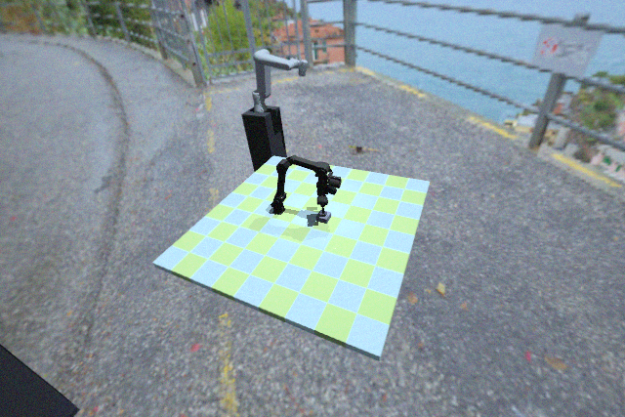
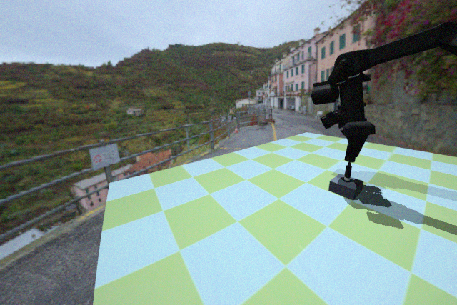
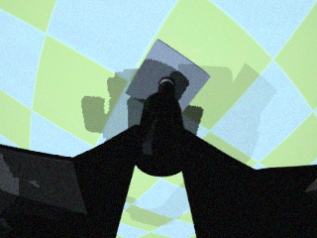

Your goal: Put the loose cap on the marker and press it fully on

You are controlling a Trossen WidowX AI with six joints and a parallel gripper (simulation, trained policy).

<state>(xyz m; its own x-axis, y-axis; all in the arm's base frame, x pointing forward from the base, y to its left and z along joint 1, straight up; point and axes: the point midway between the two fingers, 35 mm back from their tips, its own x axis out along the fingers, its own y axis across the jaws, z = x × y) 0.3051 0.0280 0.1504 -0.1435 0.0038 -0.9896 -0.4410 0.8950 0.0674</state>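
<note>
Right now the grey holder block is 100 mm below my gripper tip and 10 mm ahead of it. Round my gripper tip: dark cap (10 mm ahead, 10 mm above).
</note>
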